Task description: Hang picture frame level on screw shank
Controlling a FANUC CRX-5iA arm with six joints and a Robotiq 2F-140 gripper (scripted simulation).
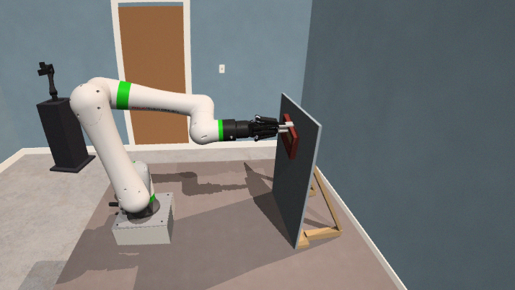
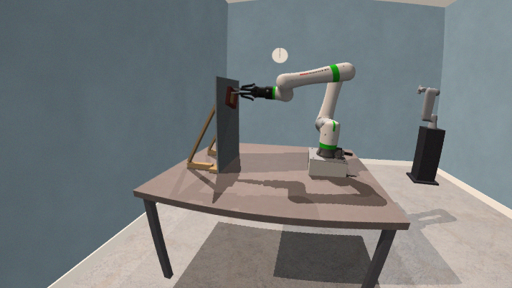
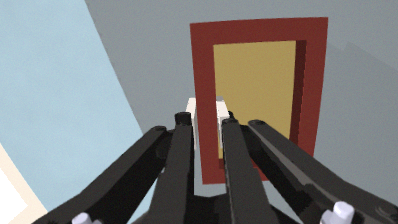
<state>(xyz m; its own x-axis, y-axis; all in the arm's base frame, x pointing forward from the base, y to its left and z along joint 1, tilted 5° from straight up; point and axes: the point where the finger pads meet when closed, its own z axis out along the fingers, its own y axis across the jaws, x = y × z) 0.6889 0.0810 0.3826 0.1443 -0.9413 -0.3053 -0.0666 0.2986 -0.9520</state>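
My hand is 30 mm short of the picture frame, 20 mm to the right of it and 50 mm above it. From my hand the other things lie so: grey board: 50 mm ahead, 20 mm to the left, 220 mm below.
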